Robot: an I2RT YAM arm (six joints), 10 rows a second.
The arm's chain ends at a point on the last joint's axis. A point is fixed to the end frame.
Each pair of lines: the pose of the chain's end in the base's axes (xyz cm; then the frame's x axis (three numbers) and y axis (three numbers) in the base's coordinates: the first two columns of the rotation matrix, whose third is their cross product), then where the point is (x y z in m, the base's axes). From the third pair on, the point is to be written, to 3 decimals.
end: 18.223, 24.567, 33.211, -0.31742, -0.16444, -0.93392, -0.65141, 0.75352, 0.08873
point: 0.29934 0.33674 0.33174
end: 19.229, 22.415, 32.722, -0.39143, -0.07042, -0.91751, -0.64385, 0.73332, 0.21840
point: 0.30878 0.31601 0.32693
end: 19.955, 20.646, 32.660, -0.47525, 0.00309, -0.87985, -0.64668, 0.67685, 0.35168
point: 0.312 0.303 0.325
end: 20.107, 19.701, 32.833, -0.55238, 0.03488, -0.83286, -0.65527, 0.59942, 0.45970
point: 0.306 0.302 0.325
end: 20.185, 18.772, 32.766, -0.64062, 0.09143, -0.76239, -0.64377, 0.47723, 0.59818
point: 0.298 0.301 0.328
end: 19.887, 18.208, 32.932, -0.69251, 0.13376, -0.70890, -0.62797, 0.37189, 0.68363
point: 0.289 0.300 0.337
